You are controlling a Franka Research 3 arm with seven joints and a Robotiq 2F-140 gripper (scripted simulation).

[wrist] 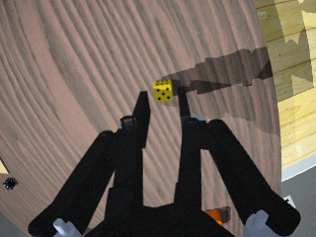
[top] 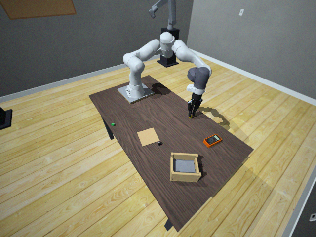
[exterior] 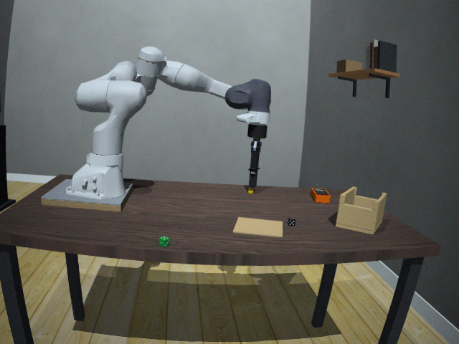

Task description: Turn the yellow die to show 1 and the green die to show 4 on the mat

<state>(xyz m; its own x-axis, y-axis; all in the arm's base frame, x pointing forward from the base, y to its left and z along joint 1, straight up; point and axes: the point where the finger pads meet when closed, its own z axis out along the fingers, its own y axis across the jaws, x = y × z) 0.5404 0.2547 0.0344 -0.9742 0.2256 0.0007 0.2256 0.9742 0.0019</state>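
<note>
My hand is 5 cm above the yellow die. Round my hand: orange multimeter 28 cm ahead, 5 cm to the right, 5 cm below; then black die 7 cm ahead, 40 cm to the right, 5 cm below; then tan mat 3 cm behind, 43 cm to the right, 6 cm below.
</note>
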